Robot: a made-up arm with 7 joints.
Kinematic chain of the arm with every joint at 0, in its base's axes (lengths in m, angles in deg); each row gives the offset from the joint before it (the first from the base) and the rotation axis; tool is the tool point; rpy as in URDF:
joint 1: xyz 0 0 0.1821 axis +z
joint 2: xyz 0 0 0 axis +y
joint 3: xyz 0 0 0.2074 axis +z
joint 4: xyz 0.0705 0 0 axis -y
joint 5: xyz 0.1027 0 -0.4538 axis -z
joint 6: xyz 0 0 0 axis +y
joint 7: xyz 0.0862 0 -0.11 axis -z
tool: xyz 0 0 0 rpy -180 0 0
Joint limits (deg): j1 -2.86..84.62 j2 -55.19..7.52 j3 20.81..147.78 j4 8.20..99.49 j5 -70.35..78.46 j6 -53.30..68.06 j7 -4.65..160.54
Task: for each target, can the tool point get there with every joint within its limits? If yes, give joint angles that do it. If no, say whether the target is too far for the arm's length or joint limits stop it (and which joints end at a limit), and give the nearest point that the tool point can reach.
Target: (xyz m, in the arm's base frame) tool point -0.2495 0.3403 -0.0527
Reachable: yes | joints 74.70 -15.93 69.14 15.80 47.30 3.77 44.72
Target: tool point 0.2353 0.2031 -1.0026
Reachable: no: too far | nearest point 0.0255 0.1854 -0.2862 | short by 0.747 m
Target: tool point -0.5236 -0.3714 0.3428
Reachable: yes | joints 71.57 -14.77 130.96 76.73 -46.37 -38.93 70.94
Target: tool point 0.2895 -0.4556 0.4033
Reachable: no: joint limits stop it (at a limit: joint 1, joint 2, joint 3, joint 4, joint 5, joint 6) | nearest point 0.3470 -0.0515 0.2992 | short by 0.421 m
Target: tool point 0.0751 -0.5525 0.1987
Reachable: no: joint limits stop it (at a limit: joint 1, joint 2, joint 3, joint 5, joint 6) | nearest point -0.1634 -0.4353 0.1468 | short by 0.271 m
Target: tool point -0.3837 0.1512 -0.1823
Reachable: yes | joints 51.47 -43.98 133.25 42.44 -35.91 54.06 47.58
